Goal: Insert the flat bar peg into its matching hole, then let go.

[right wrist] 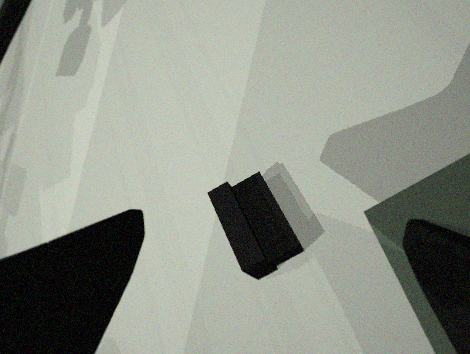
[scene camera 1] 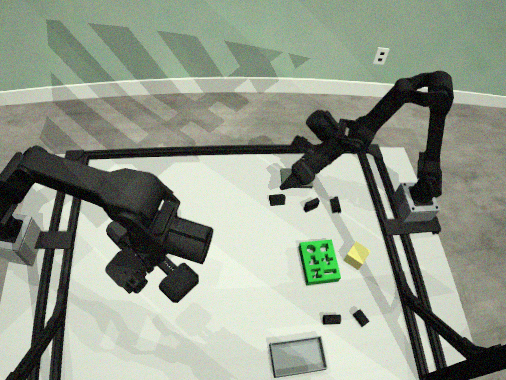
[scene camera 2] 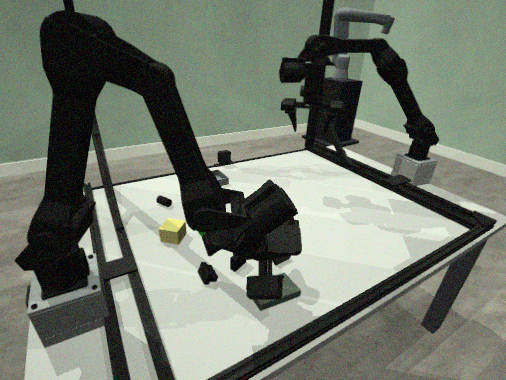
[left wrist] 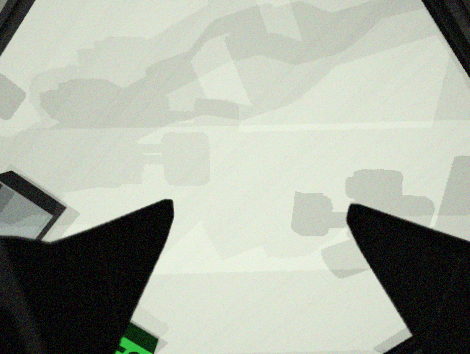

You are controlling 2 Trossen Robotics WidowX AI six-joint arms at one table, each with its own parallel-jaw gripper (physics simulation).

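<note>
The green hole board (scene camera 1: 320,281) (left wrist: 137,345) lies right of the middle in scene camera 1, with a slot-shaped hole at its lower right. Several small black pegs lie on the table; I cannot tell which is the flat bar peg. One black peg (scene camera 1: 277,199) (right wrist: 260,225), with a stepped profile, lies flat between and beyond the open fingertips in the right wrist view. My right gripper (scene camera 1: 284,187) (right wrist: 273,227) is open and empty, low above the table near that peg. My left gripper (scene camera 1: 152,282) (left wrist: 259,209) is open and empty, high above the table's left part.
A yellow block (scene camera 1: 357,255) (scene camera 2: 172,231) lies beside the board. A grey-green plate (scene camera 2: 280,300) (right wrist: 425,195) lies under one right finger. Two black pegs (scene camera 1: 311,205) (scene camera 1: 335,204) lie above the board, two others (scene camera 1: 332,319) (scene camera 1: 360,317) below it, near a grey tray (scene camera 1: 298,340).
</note>
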